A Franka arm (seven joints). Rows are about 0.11 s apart.
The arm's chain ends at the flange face. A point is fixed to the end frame.
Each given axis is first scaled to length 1.
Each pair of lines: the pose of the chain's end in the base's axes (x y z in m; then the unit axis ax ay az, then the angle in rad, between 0 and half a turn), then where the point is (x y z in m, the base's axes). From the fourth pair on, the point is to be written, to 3 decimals.
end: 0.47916, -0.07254, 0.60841, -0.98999, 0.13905, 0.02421, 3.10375
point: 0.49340 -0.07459 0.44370
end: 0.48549, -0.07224, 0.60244, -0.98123, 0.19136, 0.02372, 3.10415
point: 0.49917 -0.07623 0.43772
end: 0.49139, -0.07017, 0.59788, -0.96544, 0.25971, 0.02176, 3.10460
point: 0.50441 -0.07667 0.43318
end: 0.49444, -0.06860, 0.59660, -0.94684, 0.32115, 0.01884, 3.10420
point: 0.507 -0.077 0.432
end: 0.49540, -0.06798, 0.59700, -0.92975, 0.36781, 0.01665, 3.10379
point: 0.507 -0.078 0.432
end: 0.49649, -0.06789, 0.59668, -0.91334, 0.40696, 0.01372, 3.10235
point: 0.508 -0.079 0.432
